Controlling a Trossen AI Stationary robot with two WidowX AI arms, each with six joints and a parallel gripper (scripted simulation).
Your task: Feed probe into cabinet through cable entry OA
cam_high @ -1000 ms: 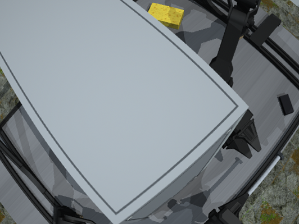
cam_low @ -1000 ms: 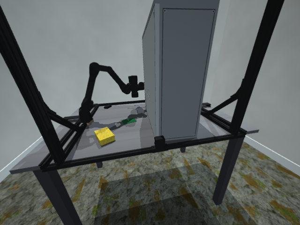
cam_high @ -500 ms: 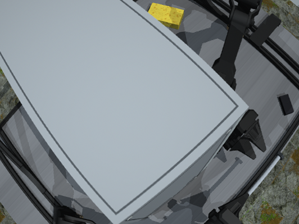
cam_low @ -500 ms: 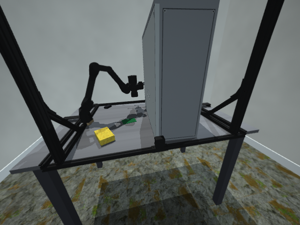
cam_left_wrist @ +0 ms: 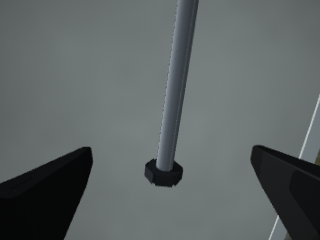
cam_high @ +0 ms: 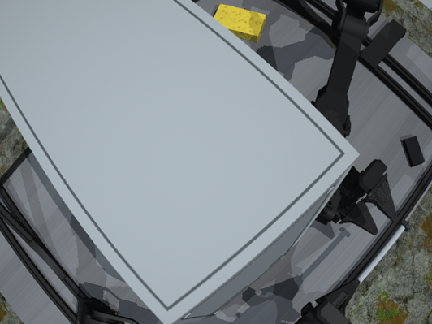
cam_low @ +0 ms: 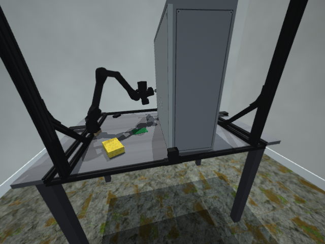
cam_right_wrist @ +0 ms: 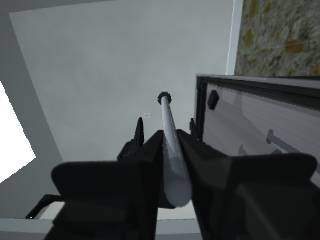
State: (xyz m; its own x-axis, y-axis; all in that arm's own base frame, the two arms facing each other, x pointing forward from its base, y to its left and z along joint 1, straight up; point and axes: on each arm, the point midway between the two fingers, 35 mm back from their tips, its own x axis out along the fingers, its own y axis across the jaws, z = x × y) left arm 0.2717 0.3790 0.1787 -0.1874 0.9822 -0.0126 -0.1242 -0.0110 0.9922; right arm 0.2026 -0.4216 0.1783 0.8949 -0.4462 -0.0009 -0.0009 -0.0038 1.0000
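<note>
Right now my left hand is 70 mm to the left of the probe and 60 mm short of it.
</note>
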